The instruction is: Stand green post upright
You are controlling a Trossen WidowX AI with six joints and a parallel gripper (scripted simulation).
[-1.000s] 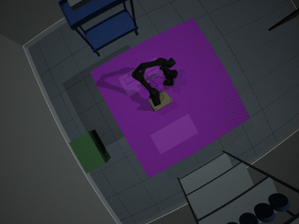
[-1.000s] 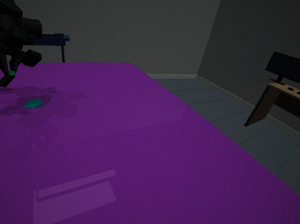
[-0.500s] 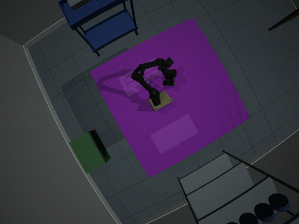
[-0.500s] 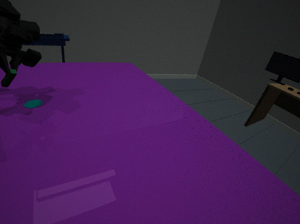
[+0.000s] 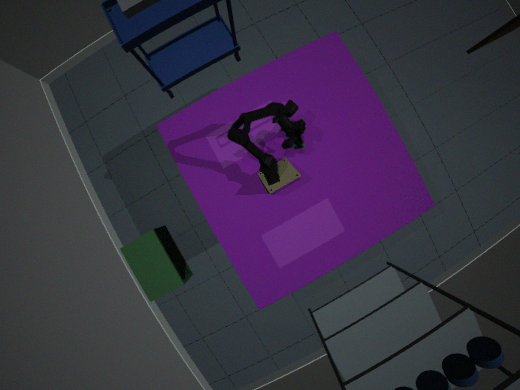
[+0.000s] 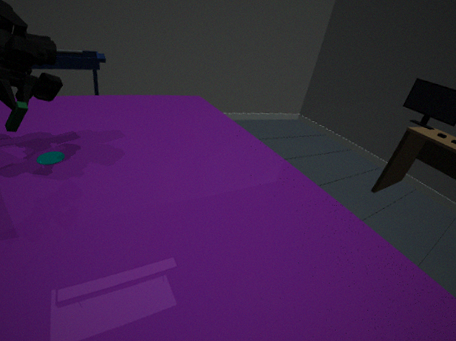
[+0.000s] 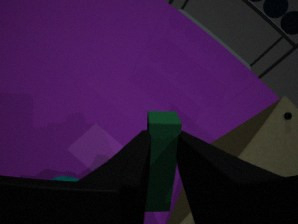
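The cyan circle is 130 mm below my gripper tip, 50 mm to the left of it and 20 mm ahead of it. From my gripper tip the other things lie so: green post 20 mm below, 10 mm behind.
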